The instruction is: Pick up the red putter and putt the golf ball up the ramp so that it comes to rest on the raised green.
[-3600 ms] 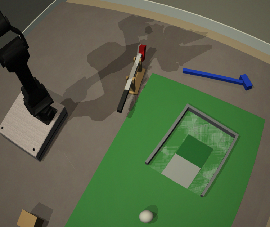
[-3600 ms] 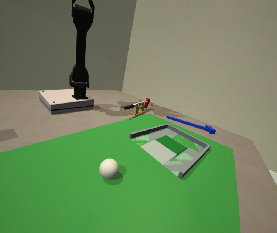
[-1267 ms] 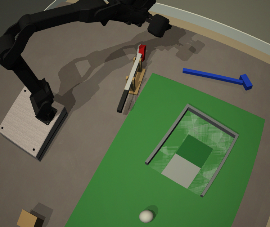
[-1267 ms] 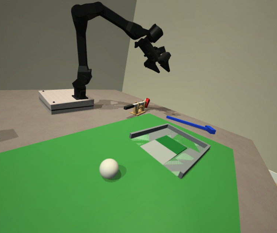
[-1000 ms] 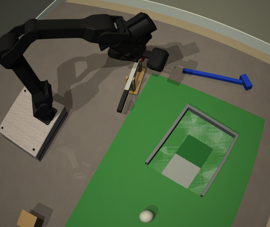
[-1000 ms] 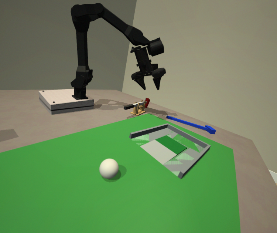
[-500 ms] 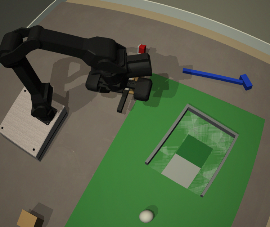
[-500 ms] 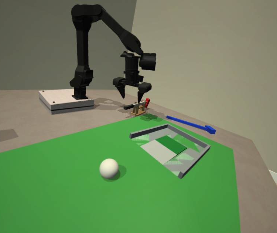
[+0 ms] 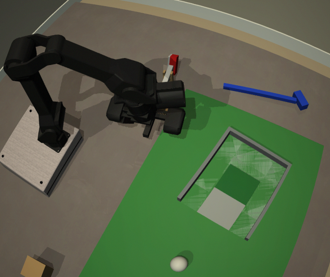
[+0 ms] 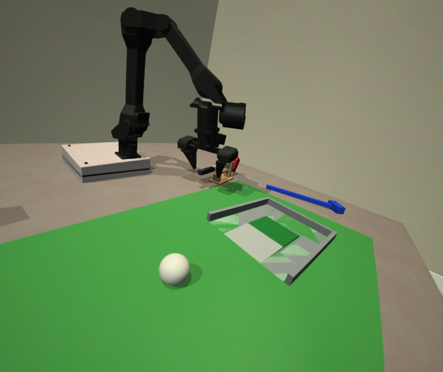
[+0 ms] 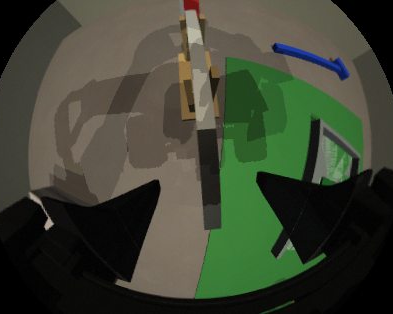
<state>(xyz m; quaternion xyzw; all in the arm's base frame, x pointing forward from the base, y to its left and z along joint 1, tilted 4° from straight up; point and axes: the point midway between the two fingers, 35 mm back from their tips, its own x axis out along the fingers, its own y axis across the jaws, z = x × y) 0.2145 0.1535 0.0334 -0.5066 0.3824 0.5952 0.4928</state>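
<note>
My gripper tip is 3 cm past the red putter and 11 cm to the right of it. Also, from my gripper tip: green mat: 27 cm ahead, 17 cm to the right, 5 cm below; white golf ball: 24 cm ahead, 30 cm to the right, 3 cm below; wooden stand: 3 cm behind, 13 cm to the left, 2 cm below.
</note>
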